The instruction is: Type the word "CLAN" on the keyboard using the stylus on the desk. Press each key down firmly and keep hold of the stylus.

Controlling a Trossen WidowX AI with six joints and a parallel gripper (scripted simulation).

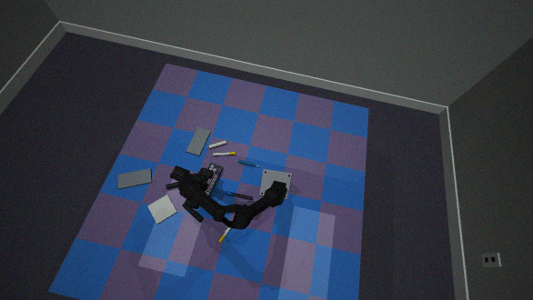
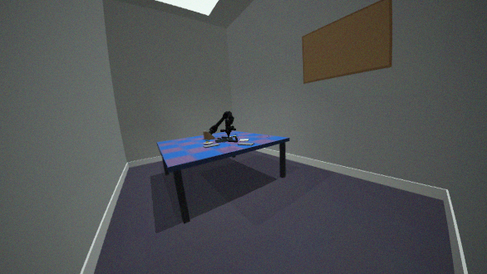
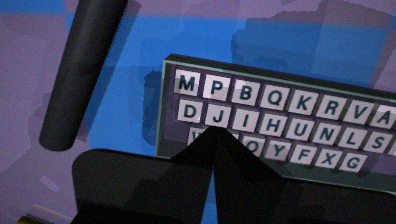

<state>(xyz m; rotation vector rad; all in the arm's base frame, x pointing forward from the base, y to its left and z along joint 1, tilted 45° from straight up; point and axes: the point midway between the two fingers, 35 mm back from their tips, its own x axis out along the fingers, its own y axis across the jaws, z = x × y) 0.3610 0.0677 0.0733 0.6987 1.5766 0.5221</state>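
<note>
Right now the teal hexagonal stylus is 210 mm behind my gripper tip, 210 mm to the right of it and 30 mm below it. Also, from my gripper tip: white square pad 170 mm ahead, 110 mm to the left, 40 mm below; grey slab 360 mm ahead, 10 mm to the right, 40 mm below.
</note>
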